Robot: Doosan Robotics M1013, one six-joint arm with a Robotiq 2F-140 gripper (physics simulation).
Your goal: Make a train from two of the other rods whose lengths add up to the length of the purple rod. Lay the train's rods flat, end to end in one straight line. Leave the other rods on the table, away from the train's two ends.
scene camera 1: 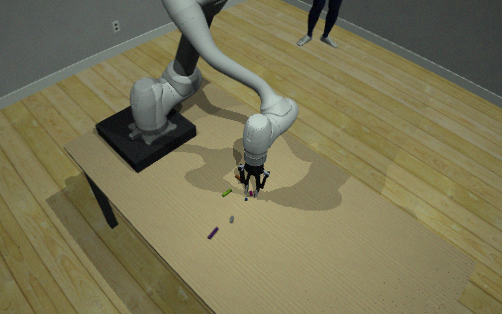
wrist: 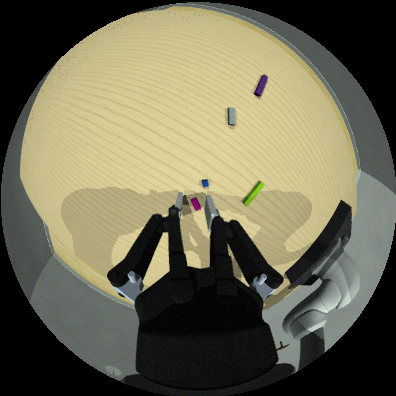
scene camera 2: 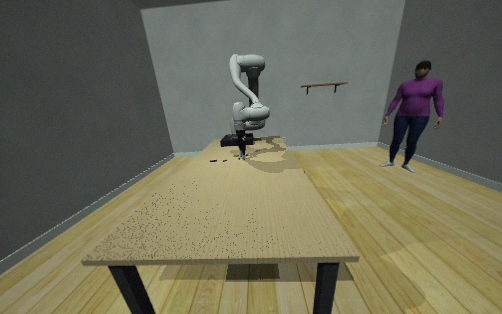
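Seen in the pictures: gripper, fingertip midpoint: [scene camera 1: 251,193] [wrist: 193,200] [scene camera 2: 242,157]; arm's base at its link origin: [scene camera 1: 152,128] [wrist: 327,258].
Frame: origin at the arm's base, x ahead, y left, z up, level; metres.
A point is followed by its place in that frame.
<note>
My gripper [scene camera 1: 251,195] @[x 0.594, y 0.094, z -0.053 m] [scene camera 2: 243,158] @[x 0.594, y 0.094, z -0.053 m] [wrist: 193,200] @[x 0.594, y 0.094, z -0.053 m] points down, partly open and empty, low over the table. A short magenta rod [scene camera 1: 251,193] @[x 0.590, y 0.097, z -0.057 m] [wrist: 196,204] @[x 0.585, y 0.098, z -0.056 m] lies beneath, showing between the two fingers in the wrist view. A small blue rod [scene camera 1: 246,199] @[x 0.597, y 0.059, z -0.059 m] [wrist: 205,183] @[x 0.593, y 0.060, z -0.056 m] lies close by, apart from it. A lime rod [scene camera 1: 227,192] @[x 0.511, y 0.025, z -0.059 m] [scene camera 2: 236,155] @[x 0.514, y 0.028, z -0.058 m] [wrist: 254,193] @[x 0.509, y 0.025, z -0.056 m] lies to one side. The grey rod [scene camera 1: 231,219] @[x 0.625, y -0.061, z -0.056 m] [scene camera 2: 224,160] @[x 0.630, y -0.060, z -0.058 m] [wrist: 231,116] @[x 0.623, y -0.055, z -0.056 m] and the longer purple rod [scene camera 1: 213,233] @[x 0.621, y -0.160, z -0.058 m] [scene camera 2: 213,161] @[x 0.623, y -0.157, z -0.065 m] [wrist: 261,85] @[x 0.617, y -0.153, z -0.056 m] lie farther off, apart. An orange rod [scene camera 1: 238,177] @[x 0.486, y 0.120, z -0.057 m] is partly hidden behind the gripper in scene camera 1.
The arm stands on a black base block [scene camera 1: 117,138] @[x -0.061, y -0.168, z -0.001 m] at one end of the wooden table [scene camera 1: 350,250] @[x 1.071, y 0.185, z -0.067 m] [scene camera 2: 225,215] @[x 1.314, y 0.076, z -0.066 m]. A person [scene camera 1: 327,17] [scene camera 2: 416,97] stands on the floor beyond the table's side. The arm's shadow falls around the gripper.
</note>
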